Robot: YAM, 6 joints.
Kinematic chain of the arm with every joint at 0, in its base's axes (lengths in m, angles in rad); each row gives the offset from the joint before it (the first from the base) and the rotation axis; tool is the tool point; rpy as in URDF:
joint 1: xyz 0 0 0.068 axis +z
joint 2: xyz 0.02 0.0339 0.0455 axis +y
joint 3: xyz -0.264 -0.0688 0 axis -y
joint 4: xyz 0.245 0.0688 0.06 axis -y
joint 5: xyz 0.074 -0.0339 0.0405 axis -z
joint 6: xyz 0.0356 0 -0.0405 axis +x
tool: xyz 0 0 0 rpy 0 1.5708 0
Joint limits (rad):
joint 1: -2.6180..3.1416
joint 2: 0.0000..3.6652
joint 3: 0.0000..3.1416
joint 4: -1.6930..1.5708
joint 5: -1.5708..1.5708
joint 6: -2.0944..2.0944
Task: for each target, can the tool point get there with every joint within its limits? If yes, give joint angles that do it. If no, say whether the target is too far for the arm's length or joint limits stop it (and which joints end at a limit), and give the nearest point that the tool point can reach.
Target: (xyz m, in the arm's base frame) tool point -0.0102 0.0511 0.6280
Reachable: yes | joints 1.8714 0.9151 1.7138 0.1360 0.1529 -0.8756
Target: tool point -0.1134 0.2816 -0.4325
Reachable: no: joint limits stop it (at a limit: joint 2) | nearest point -0.1107 0.2748 -0.3772 | short by 0.056 m
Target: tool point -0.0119 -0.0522 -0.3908
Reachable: no: joint limits stop it (at a limit: joint 2) | nearest point -0.0179 -0.0787 -0.3390 | short by 0.058 m
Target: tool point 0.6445 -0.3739 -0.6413
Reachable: no: too far | nearest point 0.4102 -0.2379 -0.3014 | short by 0.435 m
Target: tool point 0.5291 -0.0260 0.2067
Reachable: yes | joints -0.0353 2.3022 1.5937 0.8062 0.2082 1.4574
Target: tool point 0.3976 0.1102 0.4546
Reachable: yes | joints 0.2918 1.8575 2.1512 -0.6758 0.2507 -1.1845
